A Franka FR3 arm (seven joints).
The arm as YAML. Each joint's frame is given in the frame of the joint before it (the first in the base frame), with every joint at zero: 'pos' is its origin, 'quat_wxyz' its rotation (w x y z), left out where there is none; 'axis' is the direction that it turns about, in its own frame. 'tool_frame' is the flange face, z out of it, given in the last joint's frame.
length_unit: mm
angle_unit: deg
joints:
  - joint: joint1
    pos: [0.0, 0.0, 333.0]
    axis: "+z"
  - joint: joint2
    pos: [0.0, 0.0, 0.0]
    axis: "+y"
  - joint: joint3
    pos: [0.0, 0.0, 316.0]
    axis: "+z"
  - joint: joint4
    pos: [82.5, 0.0, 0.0]
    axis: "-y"
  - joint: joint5
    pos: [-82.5, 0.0, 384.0]
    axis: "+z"
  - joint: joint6
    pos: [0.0, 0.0, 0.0]
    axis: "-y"
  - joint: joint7
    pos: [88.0, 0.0, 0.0]
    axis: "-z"
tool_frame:
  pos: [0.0, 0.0, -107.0]
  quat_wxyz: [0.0, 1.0, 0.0, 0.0]
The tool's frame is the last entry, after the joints.
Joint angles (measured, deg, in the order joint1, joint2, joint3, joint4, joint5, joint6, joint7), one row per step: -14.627 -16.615 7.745 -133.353 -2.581 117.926 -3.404; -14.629 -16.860 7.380 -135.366 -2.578 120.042 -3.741; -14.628 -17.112 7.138 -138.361 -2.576 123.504 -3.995; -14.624 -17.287 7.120 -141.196 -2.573 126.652 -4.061; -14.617 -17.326 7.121 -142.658 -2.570 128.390 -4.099; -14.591 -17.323 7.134 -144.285 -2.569 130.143 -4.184; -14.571 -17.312 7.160 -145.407 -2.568 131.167 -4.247; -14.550 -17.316 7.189 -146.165 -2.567 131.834 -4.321; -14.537 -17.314 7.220 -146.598 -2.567 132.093 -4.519; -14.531 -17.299 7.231 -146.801 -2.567 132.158 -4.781; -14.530 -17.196 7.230 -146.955 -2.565 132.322 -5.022
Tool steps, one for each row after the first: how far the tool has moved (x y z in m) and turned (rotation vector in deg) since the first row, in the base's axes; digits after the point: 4 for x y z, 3 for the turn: -0.0044 -0.0027 -0.0111 0.070 -0.340 0.071; -0.0106 -0.0041 -0.0278 0.087 -1.046 0.245; -0.0171 -0.0036 -0.0442 0.083 -1.525 0.427; -0.0205 -0.0032 -0.0527 0.082 -1.835 0.545; -0.0248 -0.0025 -0.0627 0.108 -1.951 0.735; -0.0282 -0.0019 -0.0699 0.146 -1.839 0.874; -0.0306 -0.0013 -0.0747 0.168 -1.746 1.015; -0.0322 -0.0008 -0.0776 0.188 -1.554 1.257; -0.0331 -0.0006 -0.0792 0.205 -1.382 1.531; -0.0335 -0.0006 -0.0809 0.232 -1.274 1.776
